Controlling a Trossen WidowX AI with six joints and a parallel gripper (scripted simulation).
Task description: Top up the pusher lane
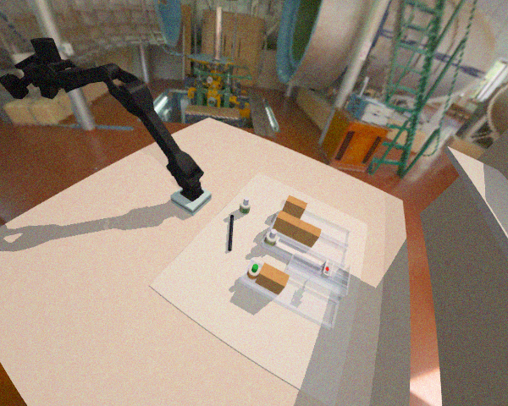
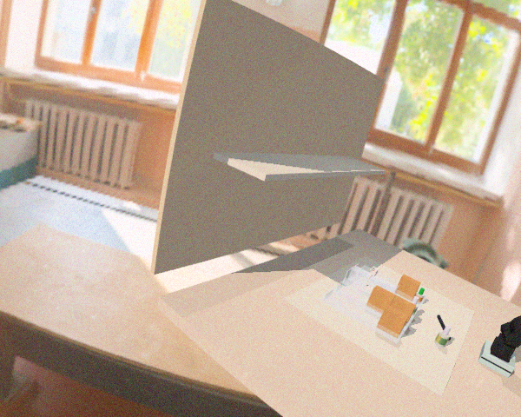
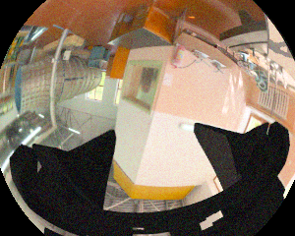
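Now: gripper tip 820 mm short of the thin black stick, 200 mm to the right of it and 370 mm above it. The rest, counted from my gripper tip: shelf (1460 mm ahead, 260 mm to the left, 10 mm below); then red mark (1130 mm ahead, 220 mm to the left, 310 mm below).
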